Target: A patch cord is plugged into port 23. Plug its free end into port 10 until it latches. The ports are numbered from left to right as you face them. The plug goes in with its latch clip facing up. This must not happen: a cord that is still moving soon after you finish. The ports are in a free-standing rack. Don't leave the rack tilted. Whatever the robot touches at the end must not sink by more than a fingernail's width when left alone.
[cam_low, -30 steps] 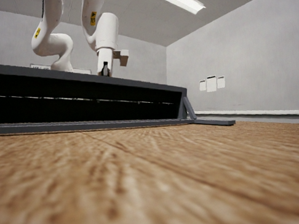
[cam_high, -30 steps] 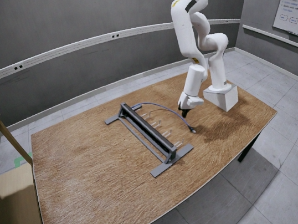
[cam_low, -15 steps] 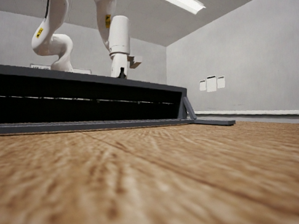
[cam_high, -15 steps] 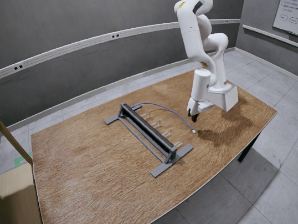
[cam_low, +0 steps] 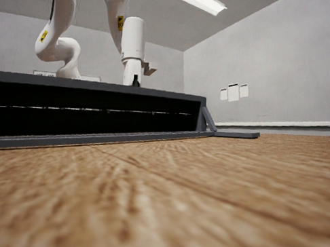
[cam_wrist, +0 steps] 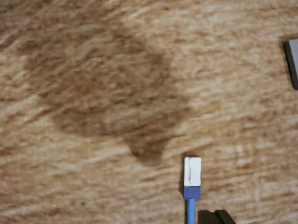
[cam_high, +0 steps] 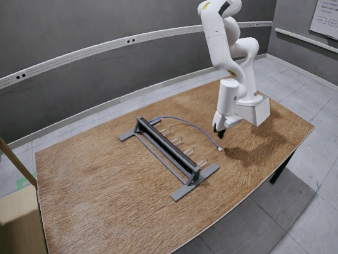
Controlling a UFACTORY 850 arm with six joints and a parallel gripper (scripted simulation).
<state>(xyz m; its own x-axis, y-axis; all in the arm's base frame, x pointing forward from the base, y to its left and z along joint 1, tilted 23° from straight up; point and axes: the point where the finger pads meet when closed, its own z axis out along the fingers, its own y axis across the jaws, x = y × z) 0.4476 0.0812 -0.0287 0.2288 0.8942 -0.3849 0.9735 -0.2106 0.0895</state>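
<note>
Now: the plug 10 mm ahead of my hand, 20 mm to the left of it and 90 mm below it.
</note>
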